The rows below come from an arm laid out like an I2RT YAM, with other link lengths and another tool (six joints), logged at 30 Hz.
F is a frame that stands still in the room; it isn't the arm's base.
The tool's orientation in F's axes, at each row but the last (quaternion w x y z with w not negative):
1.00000, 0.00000, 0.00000, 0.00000
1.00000, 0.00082, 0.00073, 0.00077
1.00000, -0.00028, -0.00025, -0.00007
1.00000, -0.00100, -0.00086, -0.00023
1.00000, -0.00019, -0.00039, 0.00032
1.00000, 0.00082, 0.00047, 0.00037
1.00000, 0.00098, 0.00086, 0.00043
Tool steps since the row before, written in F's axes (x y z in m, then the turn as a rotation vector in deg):
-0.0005, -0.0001, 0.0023, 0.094, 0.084, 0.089
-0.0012, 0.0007, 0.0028, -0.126, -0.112, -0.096
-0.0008, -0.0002, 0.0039, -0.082, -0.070, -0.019
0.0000, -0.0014, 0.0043, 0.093, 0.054, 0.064
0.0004, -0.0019, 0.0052, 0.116, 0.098, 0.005
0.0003, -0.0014, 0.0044, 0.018, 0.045, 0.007
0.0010, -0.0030, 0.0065, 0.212, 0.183, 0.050
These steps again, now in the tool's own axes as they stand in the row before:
-0.0005, -0.0001, 0.0023, 0.094, 0.084, 0.089
-0.0012, 0.0007, 0.0028, -0.126, -0.112, -0.096
-0.0008, -0.0002, 0.0039, -0.082, -0.070, -0.019
0.0000, -0.0014, 0.0043, 0.093, 0.054, 0.064
0.0004, -0.0019, 0.0052, 0.116, 0.098, 0.005
0.0003, -0.0014, 0.0044, 0.018, 0.045, 0.007
0.0010, -0.0030, 0.0065, 0.212, 0.183, 0.050

